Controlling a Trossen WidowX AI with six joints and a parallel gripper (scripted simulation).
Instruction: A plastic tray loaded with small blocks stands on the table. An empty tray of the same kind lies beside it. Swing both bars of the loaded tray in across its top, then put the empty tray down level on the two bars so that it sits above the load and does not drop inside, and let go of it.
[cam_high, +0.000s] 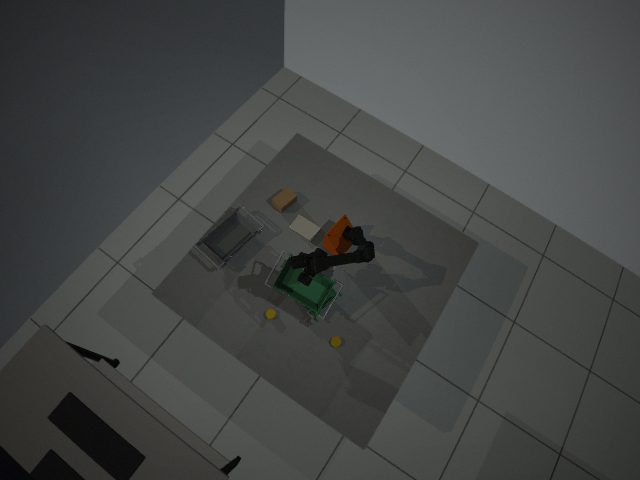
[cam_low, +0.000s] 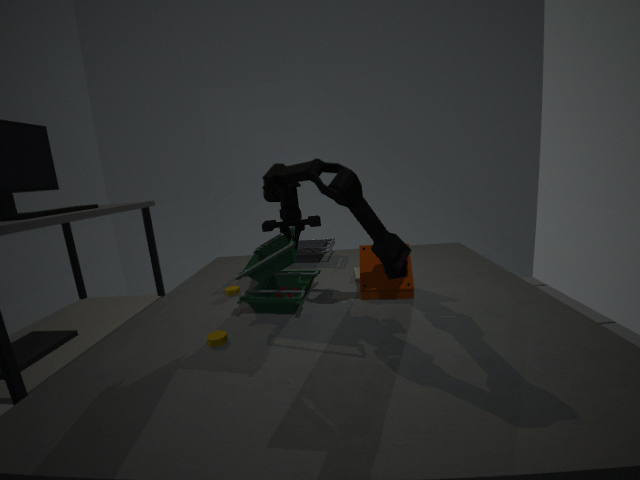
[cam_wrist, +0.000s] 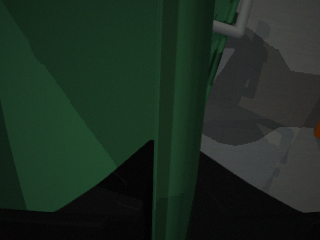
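Now: gripper tip 8 cm short of the green tray. Also, from my gripper tip: white pad (26 cm behind, 20 cm to the right, 16 cm below); then brown box (33 cm behind, 38 cm to the right, 14 cm below).
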